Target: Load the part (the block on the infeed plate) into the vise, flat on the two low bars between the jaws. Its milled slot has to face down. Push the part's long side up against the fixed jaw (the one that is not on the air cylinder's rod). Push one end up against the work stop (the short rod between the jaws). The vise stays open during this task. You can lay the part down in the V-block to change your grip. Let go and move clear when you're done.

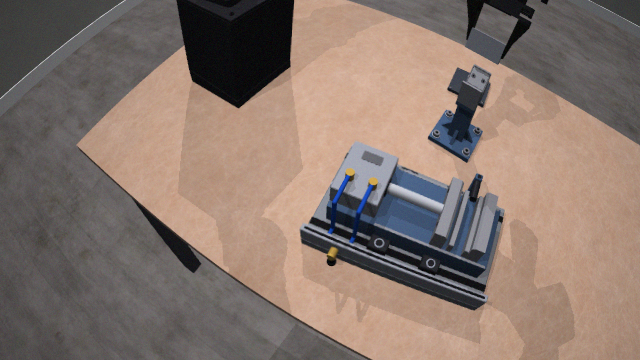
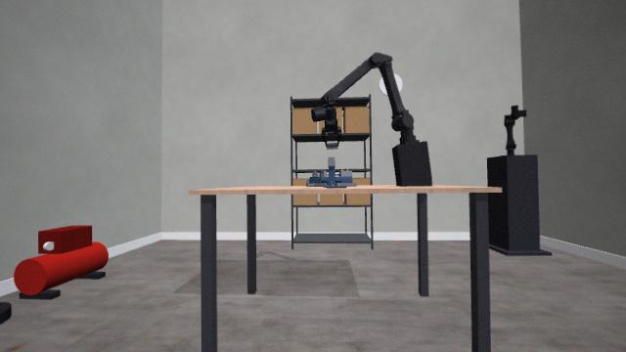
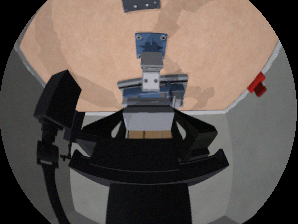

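Now: the grey part right at my hand. From my hand the other things lie so: moving jaw 22 cm to the right, 15 cm below, 4 cm ahead; then piston rod 23 cm to the right, 15 cm below, 1 cm behind; then work stop 17 cm to the right, 14 cm below, 7 cm ahead.
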